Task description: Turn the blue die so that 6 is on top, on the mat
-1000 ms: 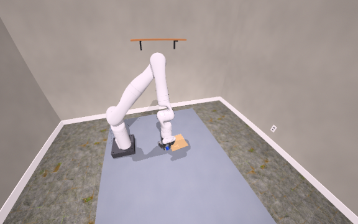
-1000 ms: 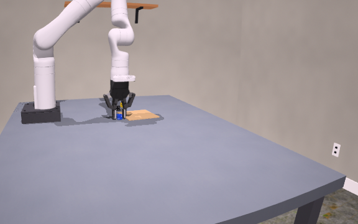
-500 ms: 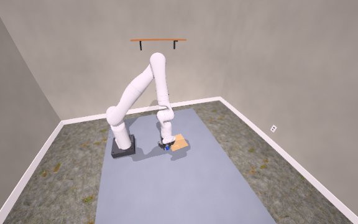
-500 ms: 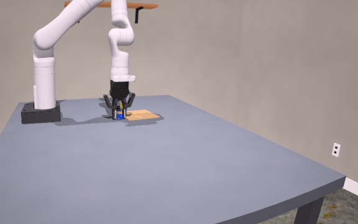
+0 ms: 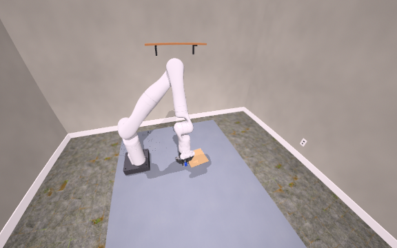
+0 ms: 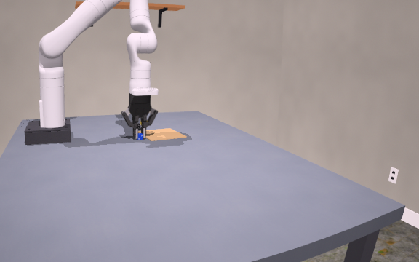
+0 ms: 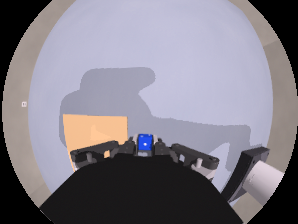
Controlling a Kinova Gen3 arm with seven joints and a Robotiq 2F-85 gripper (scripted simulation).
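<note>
Now: hand 10 mm above the blue die. The rest, counted from my hand: black die: 20 mm ahead, 170 mm to the left, 10 mm below; mat: 90 mm ahead, 50 mm to the left, 20 mm below; yellow die: 50 mm ahead, 230 mm to the left, 10 mm below.
</note>
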